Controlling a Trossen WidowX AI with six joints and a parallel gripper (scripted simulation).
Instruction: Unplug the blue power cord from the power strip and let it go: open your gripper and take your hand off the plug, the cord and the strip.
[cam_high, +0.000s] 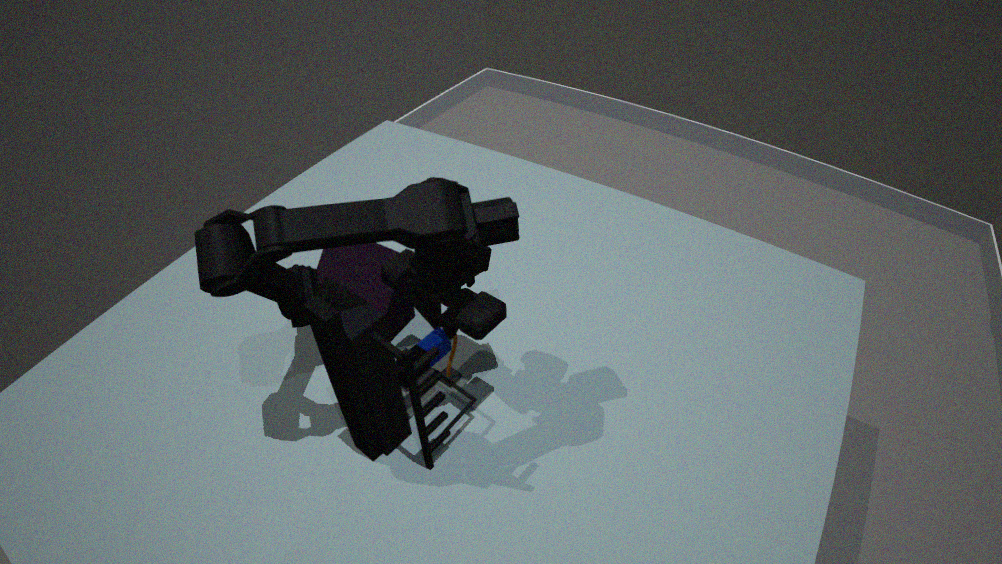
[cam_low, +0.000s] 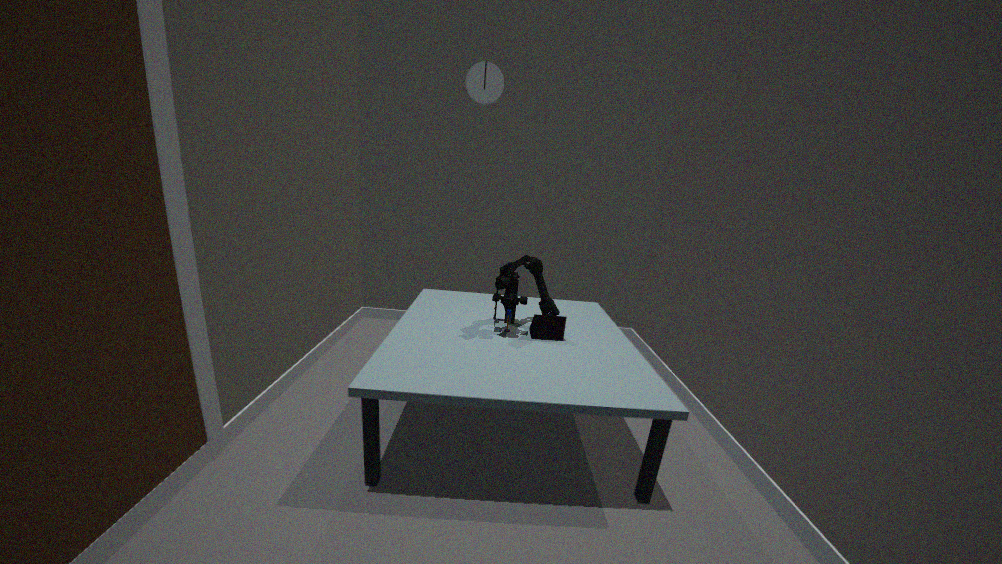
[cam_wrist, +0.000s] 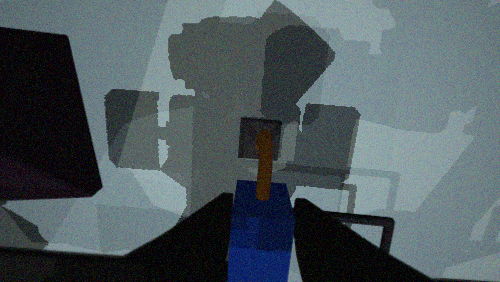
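The blue plug lies 40 mm to the right of my gripper tip.
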